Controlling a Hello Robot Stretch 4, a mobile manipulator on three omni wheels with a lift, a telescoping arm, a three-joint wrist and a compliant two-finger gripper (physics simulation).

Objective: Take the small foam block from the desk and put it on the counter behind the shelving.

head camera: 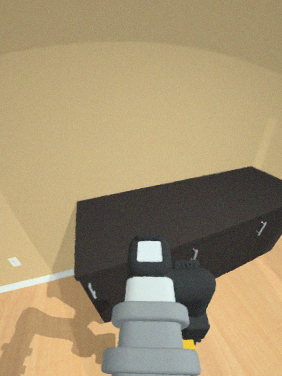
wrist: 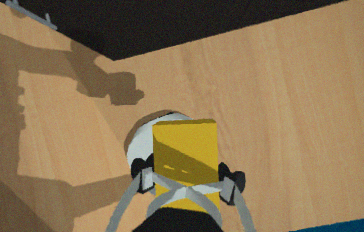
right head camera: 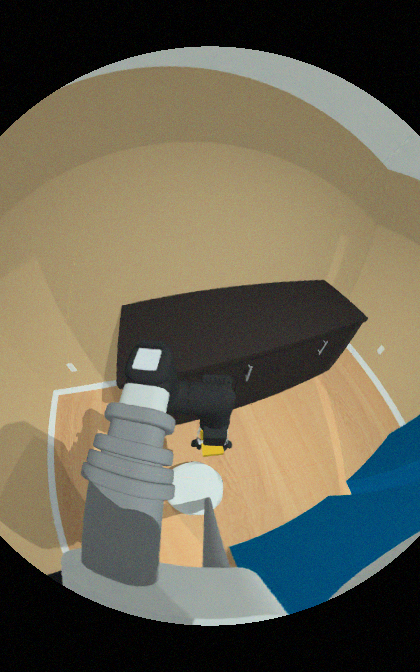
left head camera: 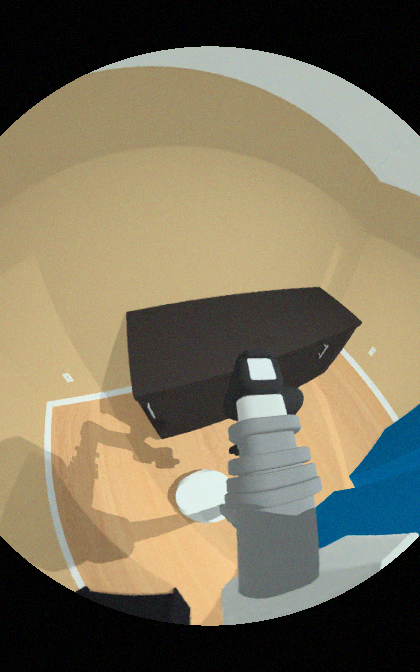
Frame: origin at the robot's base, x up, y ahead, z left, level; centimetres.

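Seen in the pictures: gripper, fingertip midpoint: (wrist: 187,170).
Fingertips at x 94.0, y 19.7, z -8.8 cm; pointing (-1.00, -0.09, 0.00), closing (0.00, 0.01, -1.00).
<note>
A point is followed by its place in that frame.
The yellow foam block (head camera: 189,344) {y 18.1, x 98.6, z -10.8 cm} (right head camera: 213,451) (wrist: 185,142) {y 23.8, x 98.6, z -8.2 cm} is held between the two fingertips of my gripper (right head camera: 212,444) (wrist: 187,170) {y 19.7, x 94.0, z -8.8 cm}, which is shut on it. The block points down, above the floor and apart from other things. The dark counter (head camera: 170,212) {y 84.4, x 88.3, z -14.5 cm} (left head camera: 215,332) (right head camera: 240,320) stands against the tan wall, its bare top facing up. In the wrist view part of the dark counter (wrist: 200,22) {y 57.8, x 34.4, z -7.1 cm} shows at the top, in front of the gripper. In the left head view the arm hides the block.
The blue shelving (left head camera: 370,505) (right head camera: 300,540) (wrist: 332,226) {y -30.2, x -0.6, z -91.0 cm} stands close on the right. A white round base part (left head camera: 197,492) (right head camera: 202,480) (wrist: 139,145) {y 4.3, x 18.6, z 14.7 cm} lies below the arm. A black surface (left head camera: 140,607) shows at the lower left. The arm's shadow falls on the floor at left.
</note>
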